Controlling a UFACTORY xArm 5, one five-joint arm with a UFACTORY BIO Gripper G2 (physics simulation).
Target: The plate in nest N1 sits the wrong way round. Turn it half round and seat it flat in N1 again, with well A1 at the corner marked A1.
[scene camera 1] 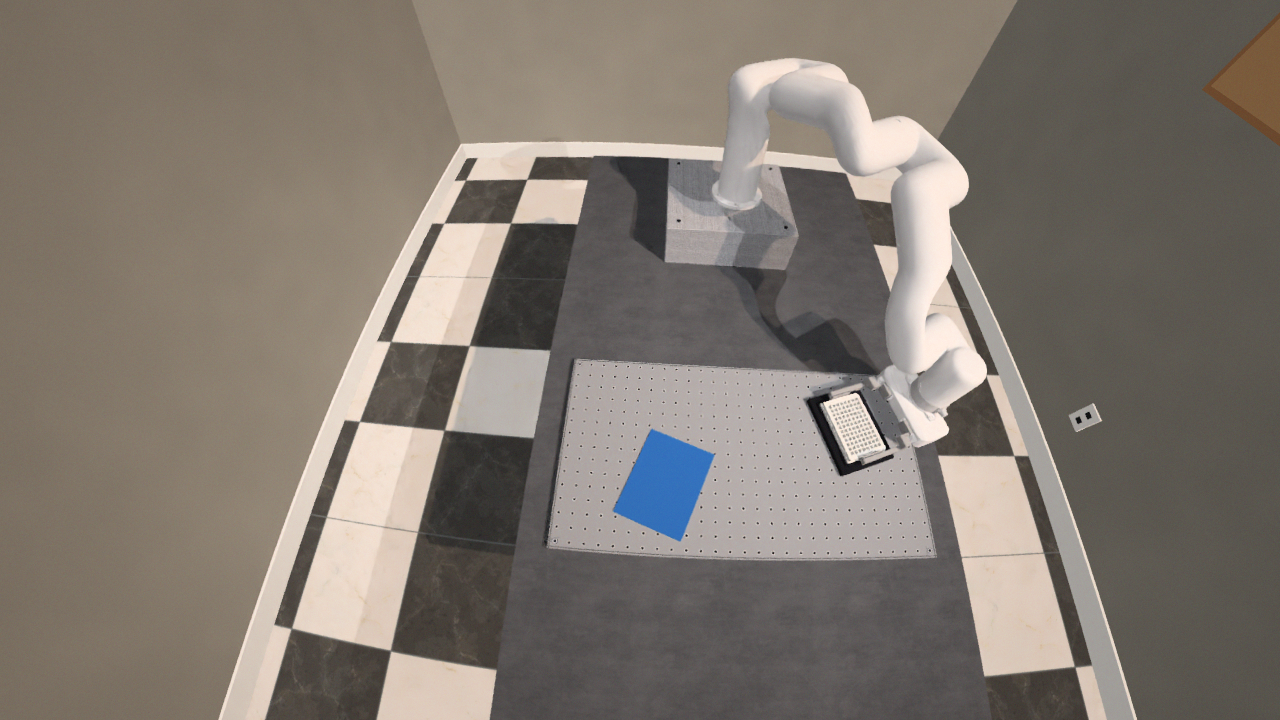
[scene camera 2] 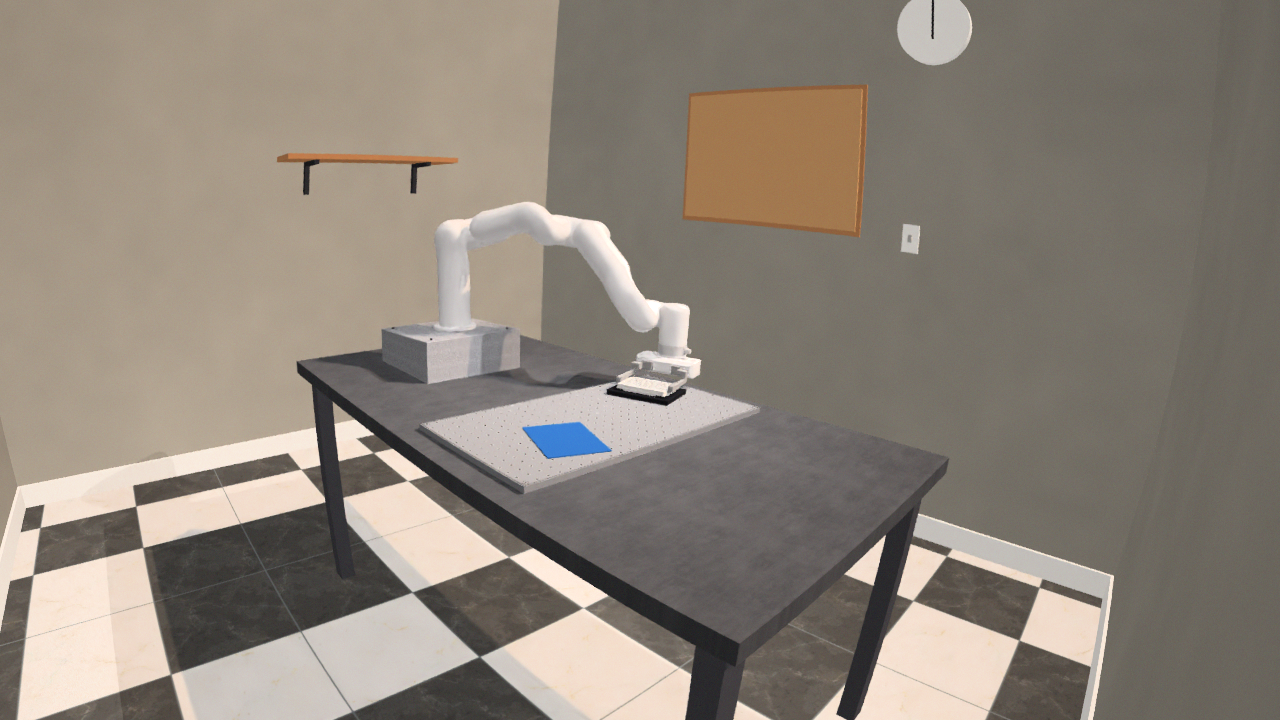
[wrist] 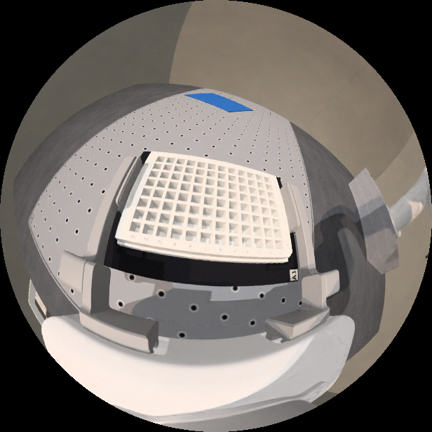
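The cream well plate [scene camera 1: 853,428] [scene camera 2: 646,385] [wrist: 205,205] lies in the black nest [scene camera 1: 831,438] [scene camera 2: 626,393] [wrist: 200,272] and looks level. In the wrist view the white A1 label [wrist: 294,275] is on the nest's near right corner. Marks along the plate's near edge are too small to read. My gripper [scene camera 1: 861,425] [scene camera 2: 651,383] [wrist: 211,195] is low over the nest and shut on the plate, with one finger pad against each short side. The plate's underside and its seating inside the nest are hidden.
The nest stands on a grey perforated board [scene camera 1: 760,510] [scene camera 2: 501,429] [wrist: 80,190]. A flat blue sheet [scene camera 1: 664,484] [scene camera 2: 567,439] [wrist: 220,102] lies on the board's other half. The arm's grey base block [scene camera 1: 729,246] [scene camera 2: 469,353] [wrist: 375,220] stands behind the board.
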